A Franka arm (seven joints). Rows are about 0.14 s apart.
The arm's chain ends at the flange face. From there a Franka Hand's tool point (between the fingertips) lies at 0.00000 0.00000 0.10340 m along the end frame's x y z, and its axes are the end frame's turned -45 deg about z.
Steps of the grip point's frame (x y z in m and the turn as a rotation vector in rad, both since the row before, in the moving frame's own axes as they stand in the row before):
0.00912, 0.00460, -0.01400, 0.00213, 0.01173, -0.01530
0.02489, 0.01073, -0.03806, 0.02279, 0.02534, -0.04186
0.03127, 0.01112, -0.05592, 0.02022, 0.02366, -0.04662
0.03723, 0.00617, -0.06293, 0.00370, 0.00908, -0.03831
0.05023, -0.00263, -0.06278, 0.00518, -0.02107, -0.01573
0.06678, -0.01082, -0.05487, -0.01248, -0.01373, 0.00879
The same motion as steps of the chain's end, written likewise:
0.00901, -0.00218, -0.01399, 0.00980, 0.00679, -0.01530
0.02507, -0.00649, -0.03800, 0.03403, 0.00180, -0.04186
0.02980, -0.01104, -0.05587, 0.03103, 0.00243, -0.04662
0.03031, -0.02102, -0.06293, 0.00904, 0.00380, -0.03831
0.03557, -0.03855, -0.06276, -0.01124, -0.01856, -0.01573
0.03967, -0.05679, -0.05485, -0.01853, -0.00088, 0.00879

